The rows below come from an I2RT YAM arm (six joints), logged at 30 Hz.
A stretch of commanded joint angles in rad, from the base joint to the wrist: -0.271, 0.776, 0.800, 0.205, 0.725, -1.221; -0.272, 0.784, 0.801, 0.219, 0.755, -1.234; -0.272, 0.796, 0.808, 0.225, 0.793, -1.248; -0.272, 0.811, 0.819, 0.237, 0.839, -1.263; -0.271, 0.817, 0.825, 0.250, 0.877, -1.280; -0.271, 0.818, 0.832, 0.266, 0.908, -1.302; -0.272, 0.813, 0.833, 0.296, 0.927, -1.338; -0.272, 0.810, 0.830, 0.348, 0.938, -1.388; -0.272, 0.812, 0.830, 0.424, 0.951, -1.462; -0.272, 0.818, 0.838, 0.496, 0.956, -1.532; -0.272, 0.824, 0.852, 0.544, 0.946, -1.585
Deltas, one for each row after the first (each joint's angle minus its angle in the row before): -0.001, 0.008, 0.001, 0.014, 0.030, -0.013; 0.000, 0.012, 0.007, 0.006, 0.038, -0.014; 0.000, 0.015, 0.011, 0.012, 0.046, -0.015; 0.001, 0.006, 0.006, 0.013, 0.038, -0.017; 0.000, 0.001, 0.007, 0.016, 0.031, -0.022; -0.001, -0.005, 0.001, 0.030, 0.019, -0.036; 0.000, -0.003, -0.003, 0.052, 0.011, -0.050; 0.000, 0.002, 0.000, 0.076, 0.013, -0.074; 0.000, 0.006, 0.008, 0.072, 0.005, -0.070; 0.000, 0.006, 0.014, 0.048, -0.010, -0.053
